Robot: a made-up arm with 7 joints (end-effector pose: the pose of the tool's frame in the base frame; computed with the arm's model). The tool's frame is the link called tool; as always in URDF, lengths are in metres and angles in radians.
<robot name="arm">
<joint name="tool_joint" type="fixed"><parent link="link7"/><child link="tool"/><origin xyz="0 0 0" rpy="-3.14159 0 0"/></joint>
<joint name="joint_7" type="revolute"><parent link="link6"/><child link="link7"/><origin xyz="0.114 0 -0.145"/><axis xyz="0 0.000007 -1"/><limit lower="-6.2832" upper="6.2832"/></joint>
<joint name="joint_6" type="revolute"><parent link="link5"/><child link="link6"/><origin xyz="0 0 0"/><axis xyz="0 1 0.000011"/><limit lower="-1.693" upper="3.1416"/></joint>
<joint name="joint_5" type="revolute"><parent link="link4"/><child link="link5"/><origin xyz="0.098 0 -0.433"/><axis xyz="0 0.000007 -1"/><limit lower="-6.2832" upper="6.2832"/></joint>
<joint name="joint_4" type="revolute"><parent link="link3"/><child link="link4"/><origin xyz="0.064 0 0"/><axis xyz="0 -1 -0.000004"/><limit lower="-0.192" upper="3.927"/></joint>
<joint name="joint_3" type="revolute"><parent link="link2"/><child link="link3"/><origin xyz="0 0 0.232"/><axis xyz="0 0 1"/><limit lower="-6.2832" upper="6.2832"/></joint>
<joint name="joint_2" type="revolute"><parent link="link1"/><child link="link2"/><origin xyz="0 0 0"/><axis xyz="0 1 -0.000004"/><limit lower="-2.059" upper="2.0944"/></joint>
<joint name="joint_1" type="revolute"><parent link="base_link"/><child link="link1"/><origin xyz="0 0 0.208"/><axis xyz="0 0 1"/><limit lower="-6.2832" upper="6.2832"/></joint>
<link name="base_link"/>
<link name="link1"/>
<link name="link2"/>
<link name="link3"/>
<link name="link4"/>
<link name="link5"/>
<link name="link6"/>
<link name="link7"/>
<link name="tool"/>
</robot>
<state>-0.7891 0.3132 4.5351 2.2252 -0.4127 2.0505 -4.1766</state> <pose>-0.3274 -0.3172 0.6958 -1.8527 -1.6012 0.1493</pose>
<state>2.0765 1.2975 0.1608 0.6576 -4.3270 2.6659 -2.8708</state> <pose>-0.2637 0.0242 -0.1439 -0.6620 -0.5329 0.6112</pose>
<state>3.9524 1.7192 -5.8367 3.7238 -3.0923 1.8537 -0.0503</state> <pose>-0.5249 -0.2676 0.5194 -0.6054 -0.9334 -2.4154</pose>
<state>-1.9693 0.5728 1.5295 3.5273 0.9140 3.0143 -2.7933</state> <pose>-0.1291 -0.1462 0.6917 -0.0052 2.4016 0.4689</pose>
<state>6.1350 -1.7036 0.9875 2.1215 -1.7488 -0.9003 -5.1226</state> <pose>-0.4495 0.5053 0.2077 -1.0980 1.9045 1.3618</pose>
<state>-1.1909 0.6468 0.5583 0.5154 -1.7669 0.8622 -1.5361</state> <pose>0.2621 -0.0827 -0.2372 -0.8125 -2.8075 0.7783</pose>
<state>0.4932 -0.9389 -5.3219 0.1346 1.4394 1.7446 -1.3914</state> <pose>0.0628 0.3338 0.0369 -1.3408 -1.8770 0.5530</pose>
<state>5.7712 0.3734 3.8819 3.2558 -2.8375 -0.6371 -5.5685</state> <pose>0.1638 -0.1993 0.8858 0.4312 0.3695 -1.9505</pose>
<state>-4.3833 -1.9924 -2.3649 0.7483 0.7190 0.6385 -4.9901</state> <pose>0.2707 0.4115 -0.0959 -0.0536 1.4395 2.3555</pose>
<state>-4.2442 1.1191 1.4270 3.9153 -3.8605 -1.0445 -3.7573</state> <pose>-0.0564 0.5716 0.3662 -1.1516 -1.3409 -0.5277</pose>
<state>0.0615 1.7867 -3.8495 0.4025 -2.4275 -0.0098 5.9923</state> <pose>-0.2364 0.1233 0.5417 0.9486 -0.8455 -1.8949</pose>
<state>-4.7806 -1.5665 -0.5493 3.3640 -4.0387 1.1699 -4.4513</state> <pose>-0.2252 -0.7651 0.0627 0.0530 -1.7514 0.2387</pose>
